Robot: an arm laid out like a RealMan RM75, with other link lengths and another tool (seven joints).
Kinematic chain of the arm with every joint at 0, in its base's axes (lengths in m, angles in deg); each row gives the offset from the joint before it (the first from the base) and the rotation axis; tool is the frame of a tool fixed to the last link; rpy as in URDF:
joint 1: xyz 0 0 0.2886 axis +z
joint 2: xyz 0 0 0 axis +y
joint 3: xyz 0 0 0.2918 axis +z
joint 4: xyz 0 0 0 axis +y
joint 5: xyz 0 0 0.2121 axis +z
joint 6: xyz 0 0 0 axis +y
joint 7: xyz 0 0 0.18 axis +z
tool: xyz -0.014 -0.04 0.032 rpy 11.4 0 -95.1
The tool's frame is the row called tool.
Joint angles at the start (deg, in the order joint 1, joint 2, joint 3, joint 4, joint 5, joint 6, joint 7):
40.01, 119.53, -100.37, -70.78, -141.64, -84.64, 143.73
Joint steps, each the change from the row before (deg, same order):
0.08, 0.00, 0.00, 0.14, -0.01, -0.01, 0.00
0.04, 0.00, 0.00, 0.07, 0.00, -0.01, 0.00
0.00, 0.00, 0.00, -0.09, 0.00, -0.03, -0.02
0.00, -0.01, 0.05, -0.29, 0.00, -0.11, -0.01
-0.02, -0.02, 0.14, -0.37, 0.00, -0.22, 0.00
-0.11, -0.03, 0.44, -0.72, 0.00, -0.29, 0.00
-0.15, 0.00, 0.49, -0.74, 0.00, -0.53, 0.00
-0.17, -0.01, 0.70, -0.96, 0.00, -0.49, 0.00
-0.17, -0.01, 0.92, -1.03, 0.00, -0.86, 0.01
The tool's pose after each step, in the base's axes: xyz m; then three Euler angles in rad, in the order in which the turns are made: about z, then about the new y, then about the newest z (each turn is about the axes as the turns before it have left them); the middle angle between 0 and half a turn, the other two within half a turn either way. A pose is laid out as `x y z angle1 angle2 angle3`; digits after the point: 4 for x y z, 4 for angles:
0.2016 0.3915 -0.1059 0.2872 2.8281 2.1136
0.2017 0.3915 -0.1060 0.2849 2.8276 2.1117
0.2013 0.3915 -0.1059 0.2863 2.8280 2.1116
0.2000 0.3917 -0.1054 0.2924 2.8294 2.1146
0.1986 0.3919 -0.1045 0.2986 2.8310 2.1186
0.1961 0.3928 -0.1023 0.3230 2.8359 2.1411
0.1941 0.3929 -0.1000 0.3362 2.8403 2.1544
0.1910 0.3940 -0.0969 0.3687 2.8467 2.1864
0.1884 0.3946 -0.0928 0.3927 2.8525 2.2131

